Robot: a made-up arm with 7 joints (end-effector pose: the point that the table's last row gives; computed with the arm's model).
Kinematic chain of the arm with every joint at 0, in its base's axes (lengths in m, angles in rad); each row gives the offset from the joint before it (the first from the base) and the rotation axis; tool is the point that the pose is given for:
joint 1: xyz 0 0 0.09 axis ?
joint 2: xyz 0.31 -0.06 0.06 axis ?
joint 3: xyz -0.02 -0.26 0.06 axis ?
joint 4: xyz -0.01 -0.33 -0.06 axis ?
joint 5: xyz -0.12 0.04 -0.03 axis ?
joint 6: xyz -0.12 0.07 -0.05 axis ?
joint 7: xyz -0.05 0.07 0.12 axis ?
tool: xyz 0 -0.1 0.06
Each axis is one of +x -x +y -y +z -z.
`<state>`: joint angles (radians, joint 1 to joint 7).
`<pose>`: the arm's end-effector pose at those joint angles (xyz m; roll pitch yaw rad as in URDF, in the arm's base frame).
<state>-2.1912 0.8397 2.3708 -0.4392 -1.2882 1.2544 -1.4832</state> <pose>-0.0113 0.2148 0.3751 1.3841 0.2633 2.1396</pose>
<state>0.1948 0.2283 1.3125 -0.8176 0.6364 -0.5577 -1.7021</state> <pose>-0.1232 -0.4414 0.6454 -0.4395 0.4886 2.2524</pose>
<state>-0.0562 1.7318 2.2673 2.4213 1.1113 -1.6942 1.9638</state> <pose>0.0656 0.2148 0.0683 3.0012 -0.3926 -0.3497</pose>
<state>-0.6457 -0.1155 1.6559 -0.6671 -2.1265 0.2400 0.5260</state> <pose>0.5261 -0.1319 0.4209 -0.8226 -0.4468 -2.2281</pose>
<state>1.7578 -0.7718 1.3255 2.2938 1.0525 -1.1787 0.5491</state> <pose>-0.5499 0.0985 0.2238 0.9385 -0.8833 -2.0079</pose>
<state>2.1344 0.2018 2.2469 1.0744 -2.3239 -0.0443 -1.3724</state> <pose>-0.1954 -0.3204 0.4597 -1.4121 0.1683 -3.0755</pose>
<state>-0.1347 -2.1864 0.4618 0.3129 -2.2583 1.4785 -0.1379</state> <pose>0.3459 0.1172 -0.2698 0.8190 0.9438 1.6231</pose>
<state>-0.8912 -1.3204 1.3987 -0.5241 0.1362 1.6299 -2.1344</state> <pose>0.2784 -0.2093 -0.2512 2.9832 -0.4022 2.5529</pose>
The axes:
joint 1: -z
joint 2: -x
joint 3: -x
joint 4: +x
joint 5: -y
joint 6: -z
joint 7: +y

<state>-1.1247 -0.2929 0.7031 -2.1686 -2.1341 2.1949 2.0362</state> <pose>0.7684 -0.0631 0.0826 1.7798 0.4229 -1.8275</pose>
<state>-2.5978 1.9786 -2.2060 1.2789 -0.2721 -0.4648 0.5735</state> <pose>0.1034 0.3155 0.3149 1.2626 -0.3353 -2.7725</pose>
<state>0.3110 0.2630 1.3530 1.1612 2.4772 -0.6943 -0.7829</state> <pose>0.0883 -0.4633 0.3940 -2.2879 0.4075 2.4849</pose>
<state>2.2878 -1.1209 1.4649 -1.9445 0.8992 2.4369 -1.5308</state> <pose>-0.5831 0.4172 -0.1382 2.8794 0.3830 0.3256</pose>
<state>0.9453 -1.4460 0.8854 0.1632 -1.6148 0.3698 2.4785</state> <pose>-0.2206 -0.3924 -0.1855 2.5797 -0.8617 2.6590</pose>
